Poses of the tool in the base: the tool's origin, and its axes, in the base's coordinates. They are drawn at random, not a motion.
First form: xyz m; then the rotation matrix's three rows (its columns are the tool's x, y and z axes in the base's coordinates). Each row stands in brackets.
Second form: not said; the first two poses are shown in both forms.
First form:
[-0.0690, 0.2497, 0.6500], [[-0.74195, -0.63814, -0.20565], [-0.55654, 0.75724, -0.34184], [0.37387, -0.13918, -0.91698]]
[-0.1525, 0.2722, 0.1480], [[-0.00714, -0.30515, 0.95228], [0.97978, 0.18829, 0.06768], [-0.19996, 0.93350, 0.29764]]
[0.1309, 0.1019, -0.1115], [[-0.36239, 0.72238, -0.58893], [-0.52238, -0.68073, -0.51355], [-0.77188, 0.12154, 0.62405]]
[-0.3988, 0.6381, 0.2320], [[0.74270, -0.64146, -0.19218], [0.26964, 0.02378, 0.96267], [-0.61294, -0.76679, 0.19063]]
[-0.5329, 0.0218, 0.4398], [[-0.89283, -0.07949, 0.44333], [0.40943, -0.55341, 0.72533], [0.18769, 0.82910, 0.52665]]
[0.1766, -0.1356, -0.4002], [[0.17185, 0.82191, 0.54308], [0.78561, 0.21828, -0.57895], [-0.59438, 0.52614, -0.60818]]
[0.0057, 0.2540, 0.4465], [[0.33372, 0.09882, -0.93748], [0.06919, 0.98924, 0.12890], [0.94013, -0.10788, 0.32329]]
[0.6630, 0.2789, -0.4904], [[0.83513, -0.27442, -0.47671], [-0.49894, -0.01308, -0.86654], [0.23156, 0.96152, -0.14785]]
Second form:
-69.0, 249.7, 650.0, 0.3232, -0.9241, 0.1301, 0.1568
-152.5, 272.2, 148.0, 0.3560, 0.4738, 0.5283, 0.6080
130.9, 101.9, -111.5, 0.4166, 0.1200, -0.8166, 0.3811
-398.8, 638.1, 232.0, -0.6181, 0.1504, 0.3256, 0.6995
-532.9, 21.8, 439.8, 0.1830, 0.4508, 0.8621, 0.1418
176.6, -135.6, -400.2, 0.6249, 0.6432, -0.0205, 0.4421
5.7, 254.0, 446.5, -0.0728, -0.5771, -0.0091, 0.8134
663.0, 278.9, -490.4, 0.7064, -0.2737, -0.0868, 0.6470

